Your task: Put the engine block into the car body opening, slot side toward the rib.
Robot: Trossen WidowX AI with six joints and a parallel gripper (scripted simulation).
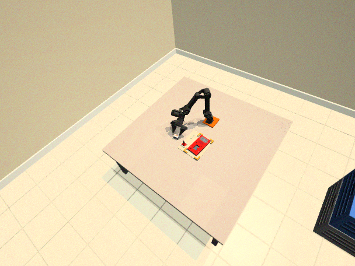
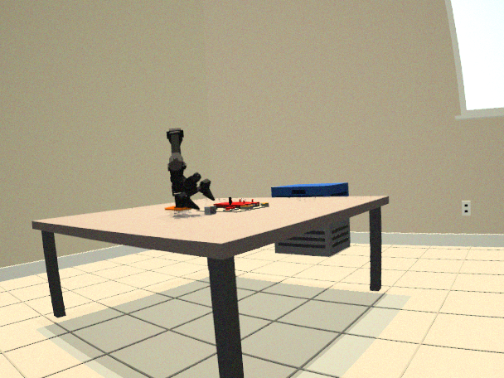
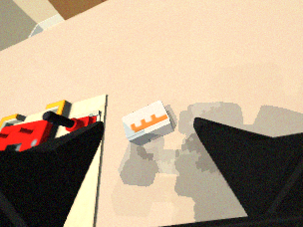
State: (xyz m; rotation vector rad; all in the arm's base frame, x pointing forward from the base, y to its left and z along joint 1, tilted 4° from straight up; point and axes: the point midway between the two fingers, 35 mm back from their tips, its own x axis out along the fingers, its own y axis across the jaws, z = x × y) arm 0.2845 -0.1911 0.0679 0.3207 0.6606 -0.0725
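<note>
My gripper tip is 10 mm short of the engine block, 10 mm to the right of it and 30 mm above it.
</note>
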